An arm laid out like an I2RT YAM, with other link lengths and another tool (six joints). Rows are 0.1 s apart.
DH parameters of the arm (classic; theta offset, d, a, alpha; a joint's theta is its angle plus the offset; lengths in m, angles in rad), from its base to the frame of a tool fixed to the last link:
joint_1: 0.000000 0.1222 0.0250 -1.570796
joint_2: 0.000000 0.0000 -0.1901 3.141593
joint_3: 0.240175 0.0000 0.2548 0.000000
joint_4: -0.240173 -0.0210 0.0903 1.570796
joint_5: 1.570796 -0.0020 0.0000 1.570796
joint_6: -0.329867 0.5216 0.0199 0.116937
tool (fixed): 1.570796 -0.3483 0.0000 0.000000
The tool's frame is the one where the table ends.
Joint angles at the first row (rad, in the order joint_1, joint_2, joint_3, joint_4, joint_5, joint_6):
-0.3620 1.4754 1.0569 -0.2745 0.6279 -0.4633
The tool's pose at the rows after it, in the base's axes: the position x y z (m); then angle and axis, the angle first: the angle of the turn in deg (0 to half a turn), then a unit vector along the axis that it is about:
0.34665 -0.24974 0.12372 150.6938 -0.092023 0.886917 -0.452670
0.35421 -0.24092 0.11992 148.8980 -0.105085 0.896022 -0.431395
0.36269 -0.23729 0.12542 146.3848 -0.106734 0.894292 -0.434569
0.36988 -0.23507 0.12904 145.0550 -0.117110 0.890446 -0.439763
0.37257 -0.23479 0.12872 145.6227 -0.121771 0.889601 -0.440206
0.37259 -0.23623 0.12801 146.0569 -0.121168 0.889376 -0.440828
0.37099 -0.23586 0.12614 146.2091 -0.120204 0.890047 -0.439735
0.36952 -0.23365 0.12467 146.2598 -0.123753 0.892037 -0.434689
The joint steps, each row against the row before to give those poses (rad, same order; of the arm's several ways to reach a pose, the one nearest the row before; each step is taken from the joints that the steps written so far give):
0.0031 -0.0136 -0.0054 -0.0003 -0.0404 0.0042
0.0102 -0.0046 0.0063 -0.0220 -0.0519 0.0105
0.0104 -0.0068 -0.0035 0.0337 -0.0144 0.0024
0.0087 0.0004 -0.0056 0.0352 -0.0076 -0.0193
0.0049 0.0181 0.0165 -0.0047 0.0066 -0.0070
-0.0018 0.0094 0.0074 -0.0023 0.0044 -0.0014
-0.0002 -0.0036 -0.0076 -0.0005 0.0006 0.0030
0.0011 -0.0107 -0.0075 -0.0114 -0.0086 0.0004

